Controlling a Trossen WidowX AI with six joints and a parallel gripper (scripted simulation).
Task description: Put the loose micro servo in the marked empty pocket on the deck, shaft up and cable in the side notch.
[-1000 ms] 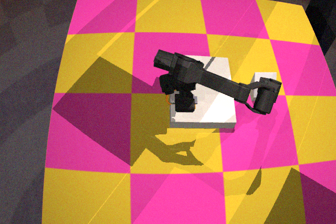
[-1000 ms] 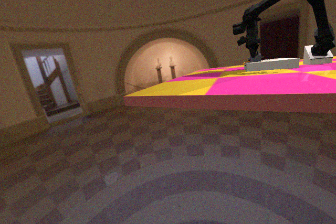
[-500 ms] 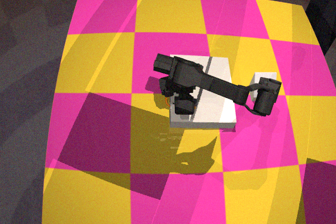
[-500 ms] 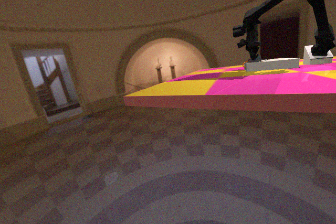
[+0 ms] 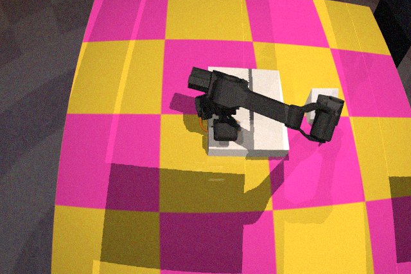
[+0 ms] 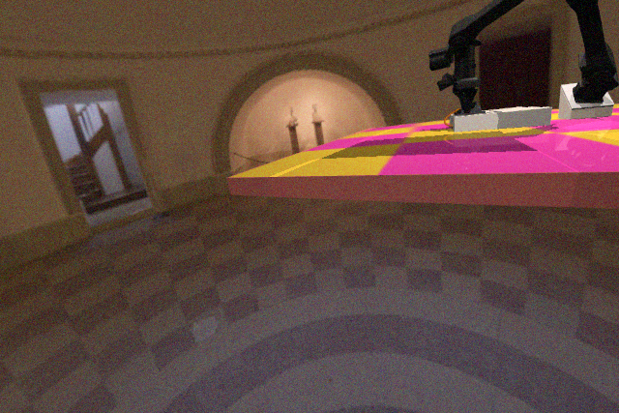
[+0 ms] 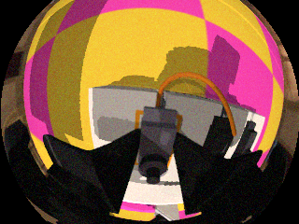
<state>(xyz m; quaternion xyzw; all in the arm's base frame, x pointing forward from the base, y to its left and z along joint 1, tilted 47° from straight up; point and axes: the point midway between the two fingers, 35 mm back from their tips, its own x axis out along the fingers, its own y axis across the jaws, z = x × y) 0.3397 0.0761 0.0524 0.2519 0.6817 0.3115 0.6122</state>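
Now: the white deck 12 cm behind my gripper tip, 8 cm to the right of it and 3 cm below it.
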